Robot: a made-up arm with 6 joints. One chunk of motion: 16 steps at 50 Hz.
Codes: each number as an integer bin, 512 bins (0 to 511) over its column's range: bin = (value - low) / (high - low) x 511, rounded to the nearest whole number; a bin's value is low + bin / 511 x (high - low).
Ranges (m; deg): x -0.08..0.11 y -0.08..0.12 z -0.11..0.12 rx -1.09..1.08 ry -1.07..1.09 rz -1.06..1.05
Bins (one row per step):
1: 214 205 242 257 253 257
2: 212 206 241 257 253 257
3: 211 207 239 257 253 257
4: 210 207 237 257 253 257
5: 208 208 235 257 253 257
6: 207 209 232 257 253 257
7: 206 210 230 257 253 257
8: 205 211 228 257 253 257
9: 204 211 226 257 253 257
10: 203 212 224 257 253 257
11: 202 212 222 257 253 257
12: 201 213 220 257 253 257
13: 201 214 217 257 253 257
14: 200 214 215 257 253 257
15: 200 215 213 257 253 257
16: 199 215 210 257 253 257
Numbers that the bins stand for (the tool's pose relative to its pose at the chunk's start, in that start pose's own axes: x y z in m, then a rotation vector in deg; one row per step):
1: -0.0004 0.0002 -0.0011 0.00 0.00 0.00
2: -0.0012 0.0006 -0.0015 0.00 0.00 0.00
3: -0.0015 0.0010 -0.0024 0.00 0.00 0.00
4: -0.0019 0.0010 -0.0033 0.00 0.00 0.00
5: -0.0027 0.0014 -0.0042 0.00 0.00 0.00
6: -0.0030 0.0018 -0.0056 0.00 0.00 0.00
7: -0.0034 0.0022 -0.0065 0.00 0.00 0.00
8: -0.0038 0.0026 -0.0074 0.00 0.00 0.00
9: -0.0041 0.0026 -0.0083 0.00 0.00 0.00
10: -0.0045 0.0030 -0.0092 0.00 0.00 0.00
11: -0.0049 0.0030 -0.0101 0.00 0.00 0.00
12: -0.0053 0.0034 -0.0110 0.00 0.00 0.00
13: -0.0053 0.0038 -0.0123 0.00 0.00 0.00
14: -0.0056 0.0038 -0.0132 0.00 0.00 0.00
15: -0.0056 0.0041 -0.0141 0.00 0.00 0.00
16: -0.0060 0.0041 -0.0155 0.00 0.00 0.00

